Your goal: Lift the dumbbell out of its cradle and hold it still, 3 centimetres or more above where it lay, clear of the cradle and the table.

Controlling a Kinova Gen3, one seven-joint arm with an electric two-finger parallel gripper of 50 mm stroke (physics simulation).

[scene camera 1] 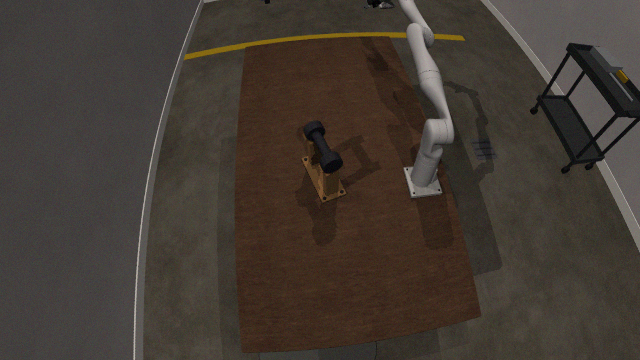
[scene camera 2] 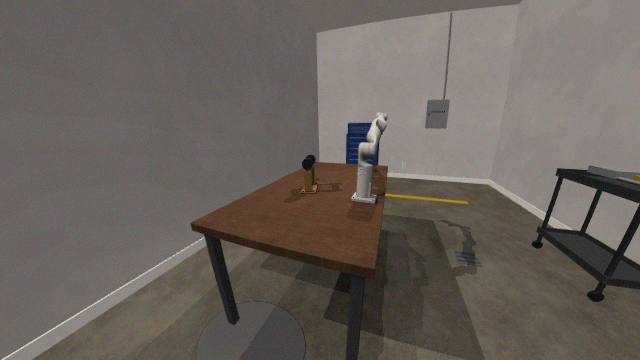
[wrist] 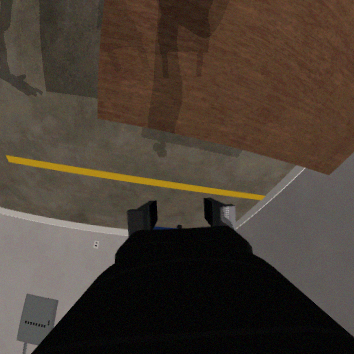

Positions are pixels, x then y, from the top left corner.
Labels:
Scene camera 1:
black dumbbell: 330,162
orange-brown cradle: 328,186

